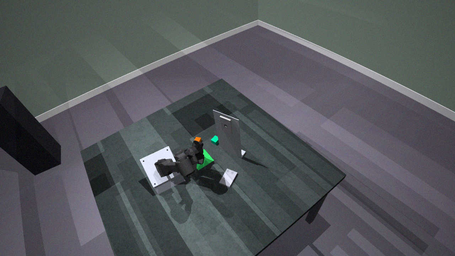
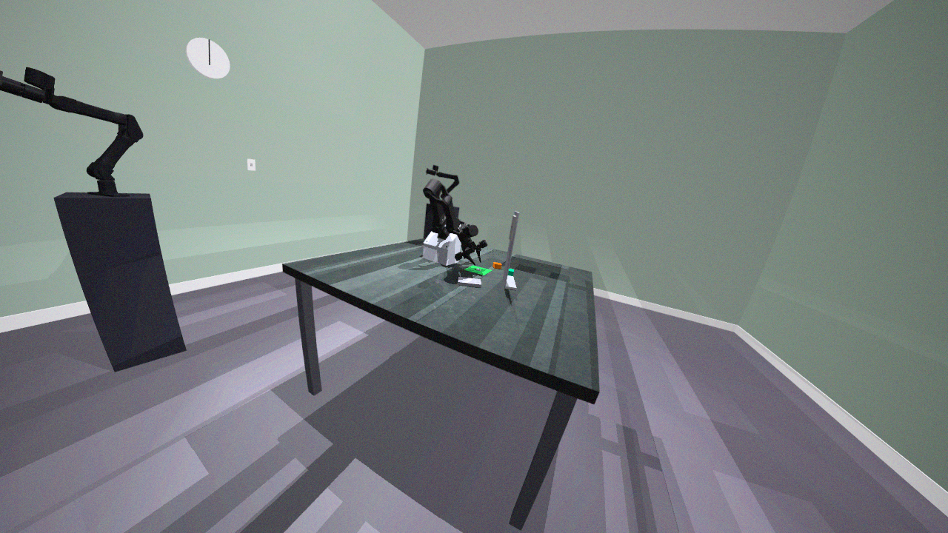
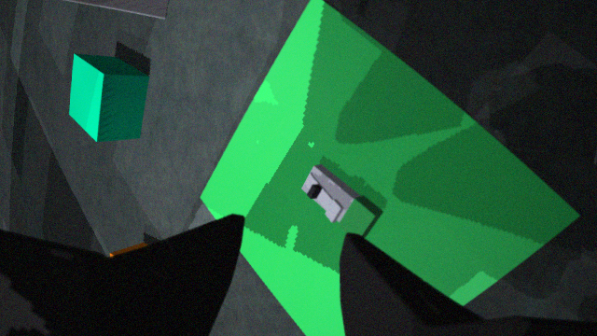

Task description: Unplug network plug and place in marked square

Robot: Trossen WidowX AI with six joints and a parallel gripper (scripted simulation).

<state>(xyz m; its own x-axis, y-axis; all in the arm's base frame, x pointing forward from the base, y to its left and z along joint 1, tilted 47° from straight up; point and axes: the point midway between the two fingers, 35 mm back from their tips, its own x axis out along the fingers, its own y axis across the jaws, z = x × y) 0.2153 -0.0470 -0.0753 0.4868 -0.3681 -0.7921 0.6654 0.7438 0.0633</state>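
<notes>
Right now my gripper tip is 30 mm above the network plug and 10 mm short of it. Round my gripper tip: teal block: 150 mm ahead, 90 mm to the left, 20 mm below; orange cube: 150 mm to the left, 50 mm ahead, 20 mm below; green marked square: 40 mm below, 10 mm ahead.
</notes>
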